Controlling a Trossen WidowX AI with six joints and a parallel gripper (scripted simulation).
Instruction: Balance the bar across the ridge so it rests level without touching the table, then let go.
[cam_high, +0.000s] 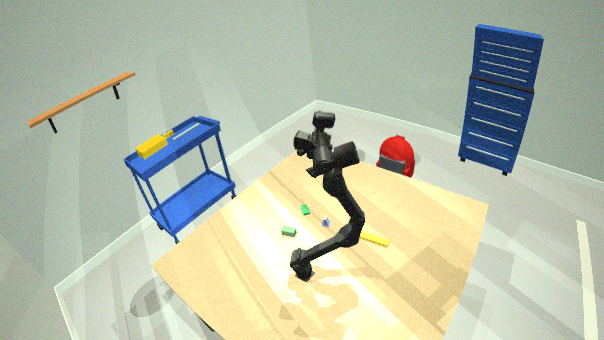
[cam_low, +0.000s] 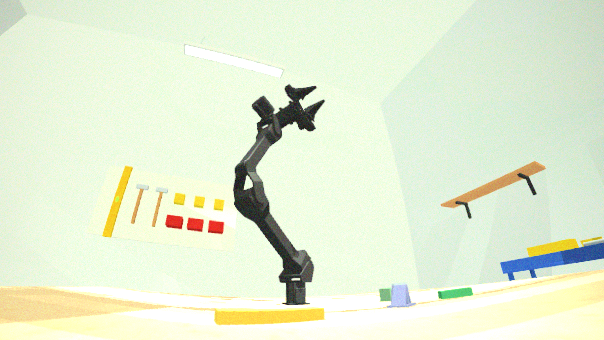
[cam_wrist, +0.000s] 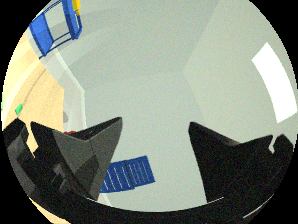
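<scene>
The yellow bar is 620 mm below my gripper tip, 170 mm to the right of it and 130 mm ahead of it.
</scene>
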